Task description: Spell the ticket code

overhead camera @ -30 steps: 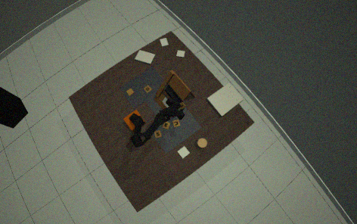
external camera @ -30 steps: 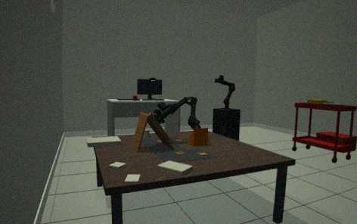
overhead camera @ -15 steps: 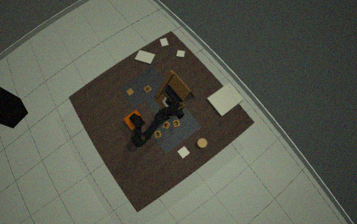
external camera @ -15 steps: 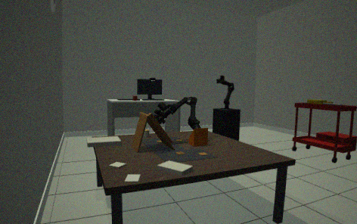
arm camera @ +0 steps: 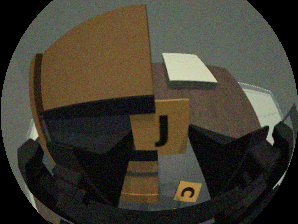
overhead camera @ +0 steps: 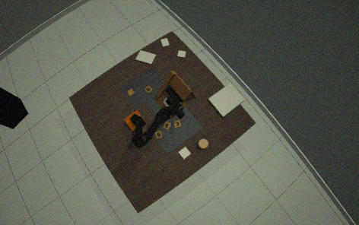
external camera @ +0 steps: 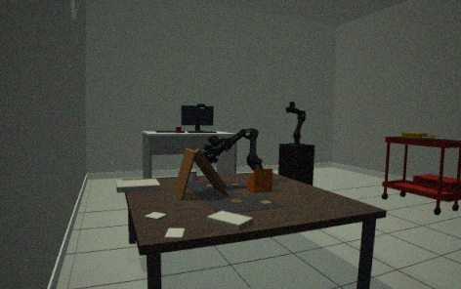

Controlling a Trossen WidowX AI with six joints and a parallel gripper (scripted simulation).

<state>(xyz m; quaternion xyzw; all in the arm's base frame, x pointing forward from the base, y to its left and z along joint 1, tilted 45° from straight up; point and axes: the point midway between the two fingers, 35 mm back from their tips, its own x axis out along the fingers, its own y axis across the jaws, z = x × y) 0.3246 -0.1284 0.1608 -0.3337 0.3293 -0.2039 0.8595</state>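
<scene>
The white ticket lies 40 mm behind my gripper tip, 120 mm to the left of it and 90 mm below it. From my gripper tip the other things lie so: tan letter tile (right at my gripper tip); white slab (360 mm ahead, 220 mm to the right, 150 mm below); white pad (150 mm ahead, 650 mm to the left, 160 mm below).
</scene>
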